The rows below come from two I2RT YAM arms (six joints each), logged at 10 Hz.
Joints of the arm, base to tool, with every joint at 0 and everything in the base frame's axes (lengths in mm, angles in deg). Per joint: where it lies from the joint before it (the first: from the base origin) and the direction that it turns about. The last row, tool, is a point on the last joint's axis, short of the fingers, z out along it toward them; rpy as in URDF.
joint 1: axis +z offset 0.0 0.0 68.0
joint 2: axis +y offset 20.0 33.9 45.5
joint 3: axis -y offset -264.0 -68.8 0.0
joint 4: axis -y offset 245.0 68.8 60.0
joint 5: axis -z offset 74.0 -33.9 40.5
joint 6: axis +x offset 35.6 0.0 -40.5
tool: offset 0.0 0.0 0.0 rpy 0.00 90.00 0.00
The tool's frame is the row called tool.
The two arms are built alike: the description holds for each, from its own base.
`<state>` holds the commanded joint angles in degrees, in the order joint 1, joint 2, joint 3, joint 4, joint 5, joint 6, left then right.
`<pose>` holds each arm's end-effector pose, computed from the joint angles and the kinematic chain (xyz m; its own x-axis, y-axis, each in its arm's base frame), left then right.
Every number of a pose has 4 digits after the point.
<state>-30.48 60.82 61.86 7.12 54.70 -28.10 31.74 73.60 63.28 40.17 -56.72 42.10</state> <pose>0.1824 -0.1411 0.4219 -0.3581 -0.1051 -0.9278 0.9303 0.0439 -0.3641 0.2211 0.1718 0.4285 -0.2929 0.2514 -0.9225 -0.9555 -0.1123 0.2727</pose>
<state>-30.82 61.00 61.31 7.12 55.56 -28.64 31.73 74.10 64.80 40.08 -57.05 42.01</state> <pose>0.1825 -0.1431 0.4179 -0.3780 -0.0901 -0.9214 0.9239 0.0268 -0.3817 0.2219 0.1723 0.4348 -0.2784 0.2558 -0.9258 -0.9595 -0.1181 0.2559</pose>
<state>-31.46 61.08 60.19 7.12 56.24 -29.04 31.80 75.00 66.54 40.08 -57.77 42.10</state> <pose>0.1820 -0.1460 0.4109 -0.4021 -0.0702 -0.9129 0.9148 0.0098 -0.4037 0.2238 0.1742 0.4406 -0.2682 0.2544 -0.9292 -0.9615 -0.1306 0.2418</pose>
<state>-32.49 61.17 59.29 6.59 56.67 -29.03 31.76 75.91 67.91 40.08 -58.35 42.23</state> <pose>0.1804 -0.1501 0.4044 -0.4235 -0.0464 -0.9047 0.9058 -0.0073 -0.4236 0.2266 0.1759 0.4441 -0.2635 0.2517 -0.9313 -0.9621 -0.1387 0.2347</pose>
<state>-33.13 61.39 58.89 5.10 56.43 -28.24 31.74 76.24 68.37 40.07 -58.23 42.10</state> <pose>0.1802 -0.1530 0.3988 -0.4393 -0.0257 -0.8980 0.8983 -0.0046 -0.4394 0.2278 0.1765 0.4452 -0.2596 0.2545 -0.9316 -0.9633 -0.1365 0.2312</pose>
